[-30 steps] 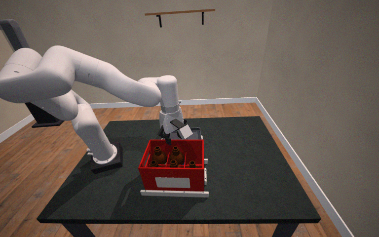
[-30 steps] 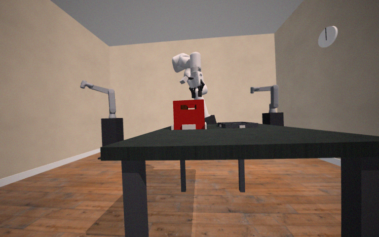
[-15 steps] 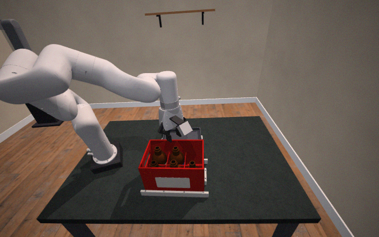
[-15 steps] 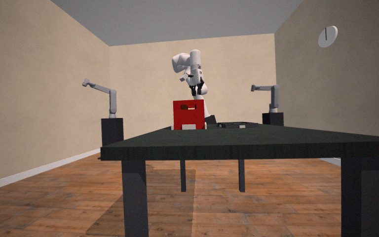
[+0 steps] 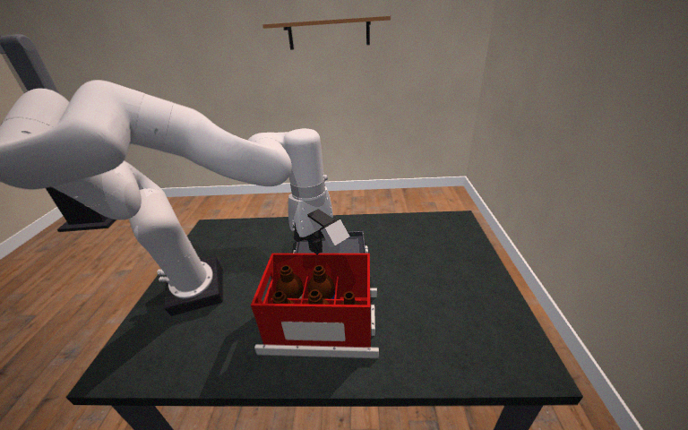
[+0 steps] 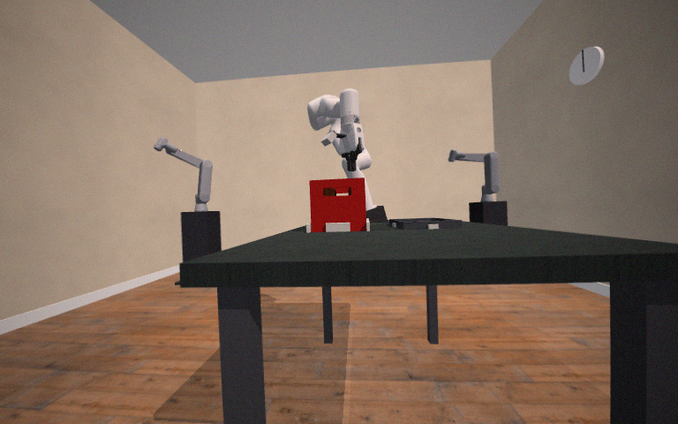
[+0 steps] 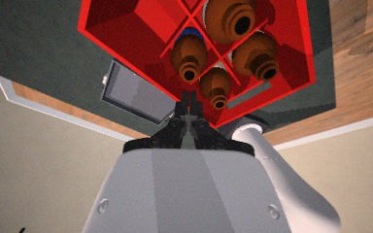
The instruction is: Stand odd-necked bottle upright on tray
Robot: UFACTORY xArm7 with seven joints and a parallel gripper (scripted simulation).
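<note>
My gripper is now 1 cm past the crate, 4 cm to the left of it and 16 cm above it. From my hand the other things lie so: tray: 2 cm ahead, 25 cm to the left, 23 cm below.
</note>
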